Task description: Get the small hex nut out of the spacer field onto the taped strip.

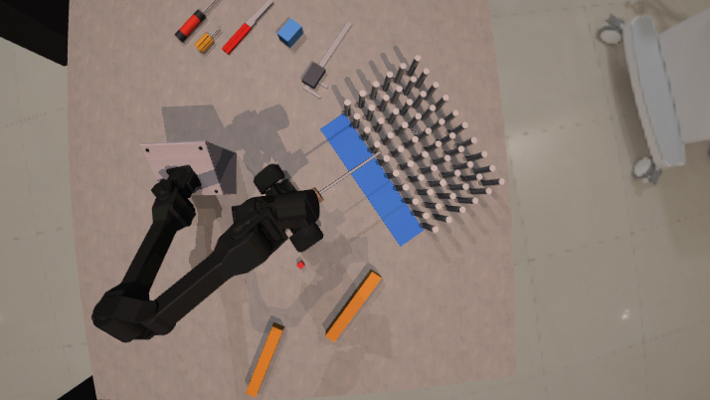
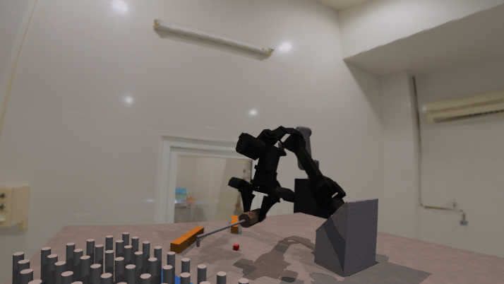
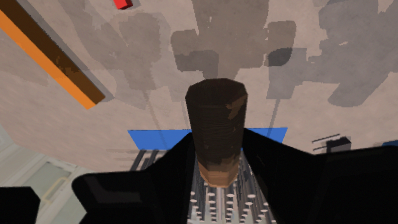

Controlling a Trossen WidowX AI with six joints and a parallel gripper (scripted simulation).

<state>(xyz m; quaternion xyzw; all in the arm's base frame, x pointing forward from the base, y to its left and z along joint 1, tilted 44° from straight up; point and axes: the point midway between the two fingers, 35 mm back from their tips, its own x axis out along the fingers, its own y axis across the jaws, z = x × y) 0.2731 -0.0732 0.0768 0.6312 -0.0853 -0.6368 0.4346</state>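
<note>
Right now the blue taped strip is 17 cm ahead of my gripper tip, 4 cm to the left of it and 15 cm below it. Round my gripper tip: hex nut 31 cm ahead, 16 cm to the left, 15 cm below; red cube 5 cm behind, 16 cm to the right, 14 cm below; hook tool 9 cm ahead, 5 cm to the left.
</note>
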